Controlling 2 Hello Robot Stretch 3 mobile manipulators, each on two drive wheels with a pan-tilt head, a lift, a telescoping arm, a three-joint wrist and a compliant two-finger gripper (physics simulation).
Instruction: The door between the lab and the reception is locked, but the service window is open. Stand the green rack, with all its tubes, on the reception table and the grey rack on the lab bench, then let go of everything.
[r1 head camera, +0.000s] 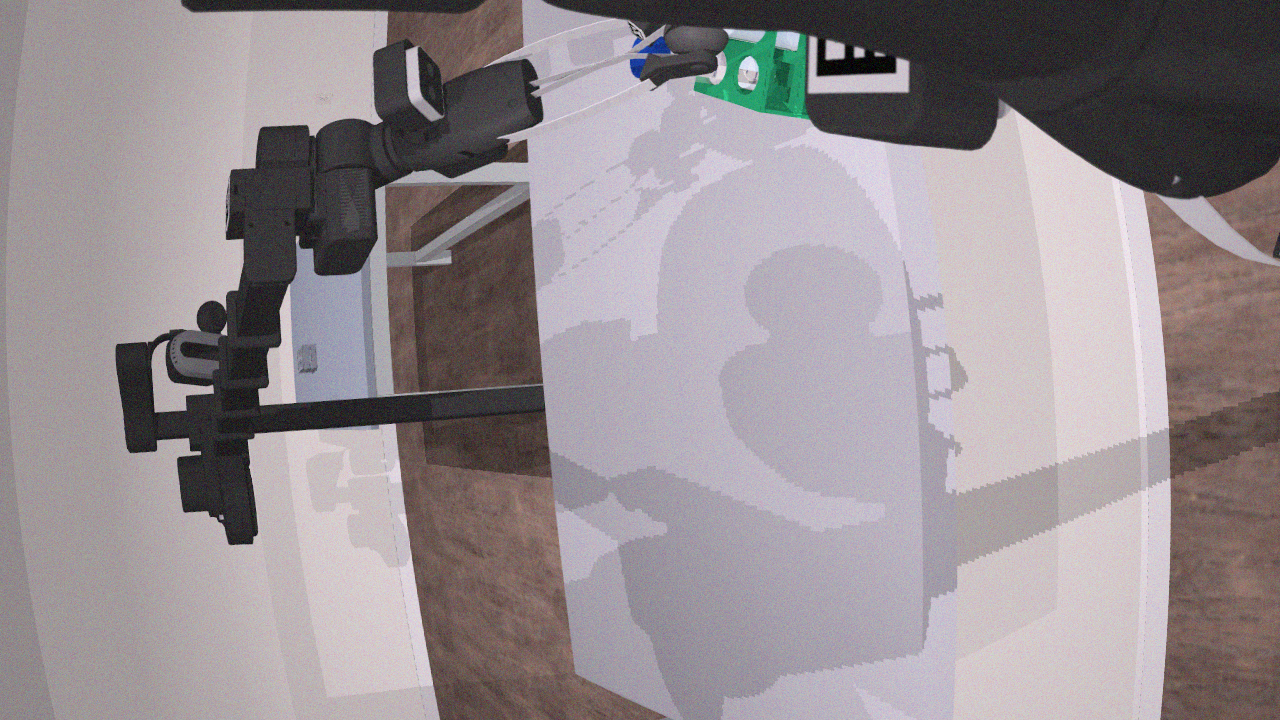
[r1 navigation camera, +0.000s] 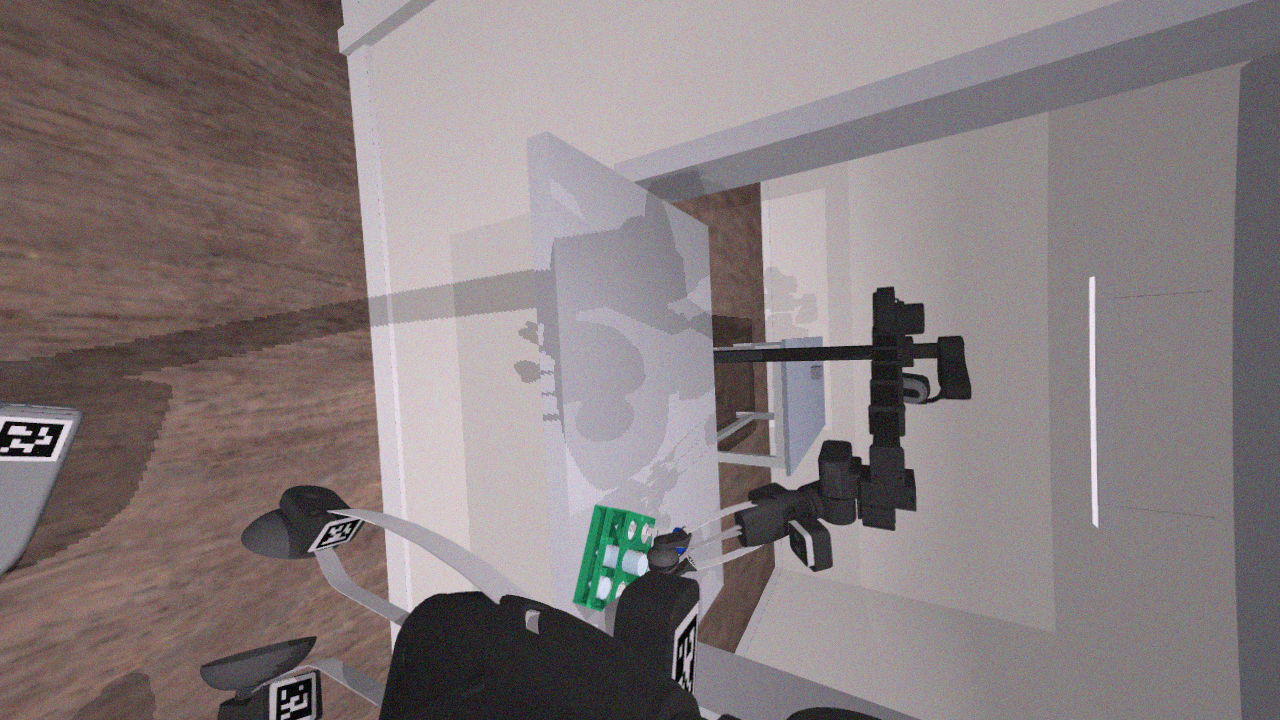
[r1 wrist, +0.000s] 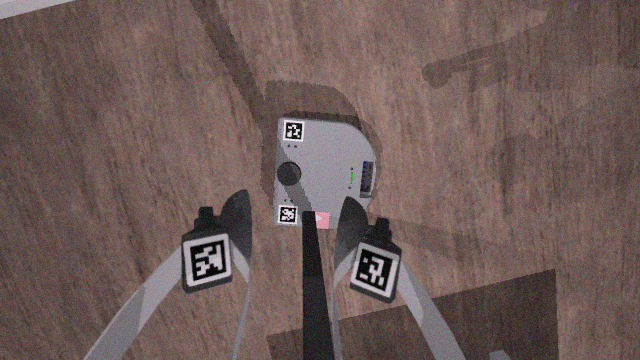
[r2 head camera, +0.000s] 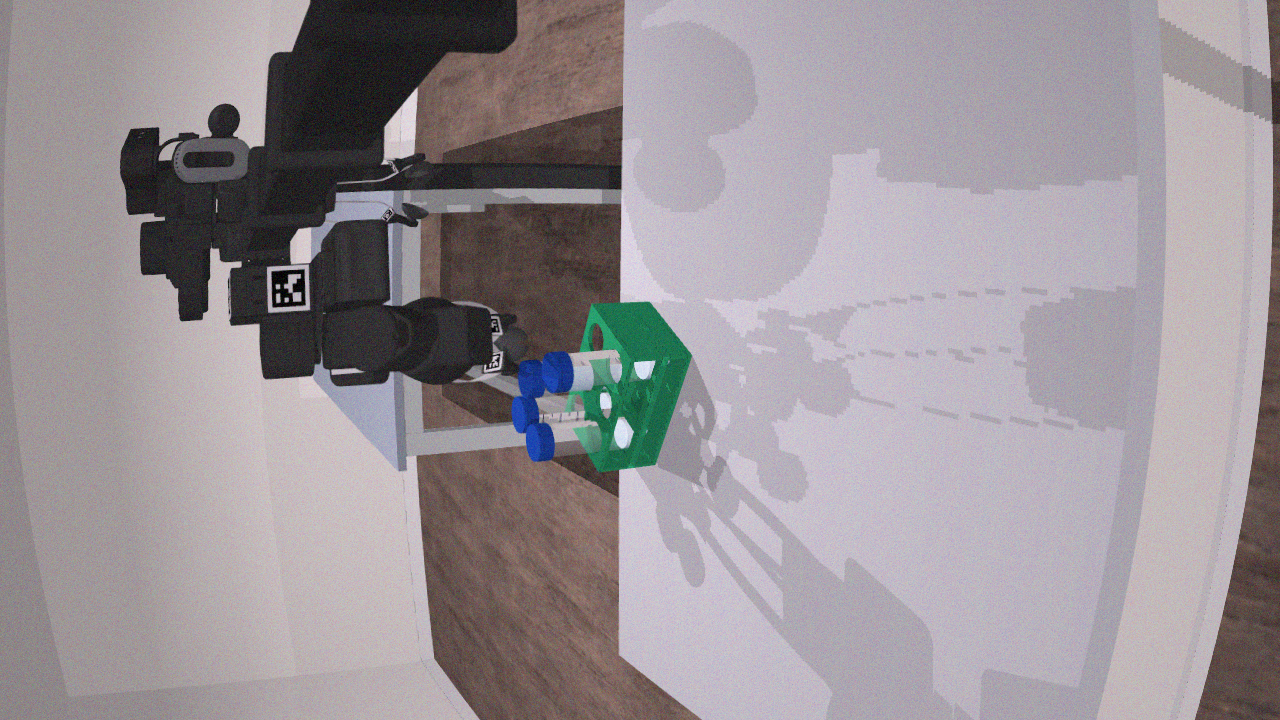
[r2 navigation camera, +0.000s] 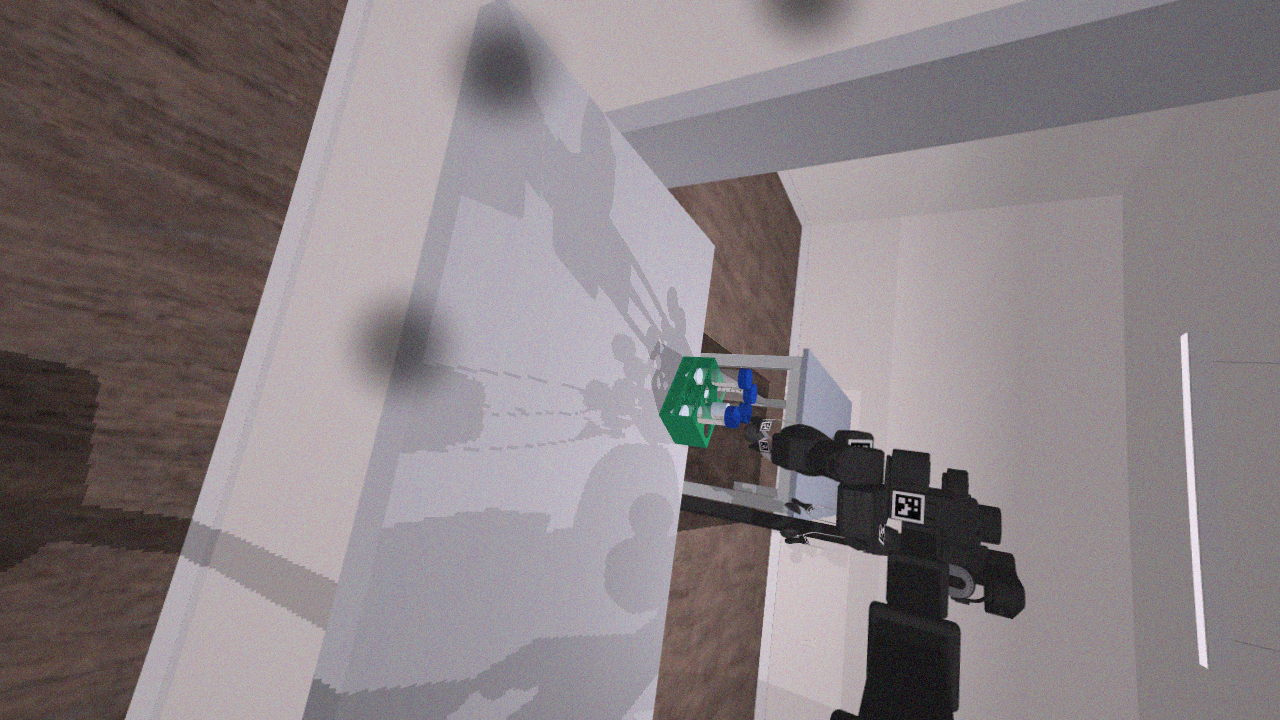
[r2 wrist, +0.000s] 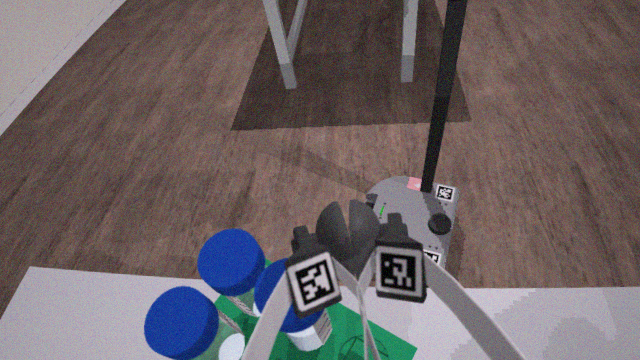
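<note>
The green rack (r1 head camera: 787, 76) (r1 navigation camera: 586, 573) (r2 head camera: 640, 322) (r2 navigation camera: 684, 429) (r2 wrist: 395, 342) is on the service window's shelf, near r1's side, with several blue-capped tubes. r1's gripper (r1 navigation camera: 259, 600) (r1 wrist: 294, 220) (r2 head camera: 413, 190) (r2 navigation camera: 794, 522) is open and empty, on r1's side, away from the rack. r2's gripper (r1 head camera: 691, 53) (r1 navigation camera: 665, 548) (r2 head camera: 512, 342) (r2 navigation camera: 750, 434) (r2 wrist: 348, 235) is shut with nothing between its fingertips, close to the tubes. A small grey object (r1 head camera: 307, 358) (r1 navigation camera: 815, 371) on the pale blue table beyond r2 may be the grey rack; it is too small to tell.
The white shelf (r1 head camera: 608, 304) (r2 head camera: 895, 223) (r2 navigation camera: 537, 447) spans the window opening. In the wrist views, the other robot's base (r1 wrist: 325, 160) (r2 wrist: 410, 210) stands on the floor. A pale blue table (r1 head camera: 331, 385) (r2 head camera: 358, 402) stands behind each opposite robot.
</note>
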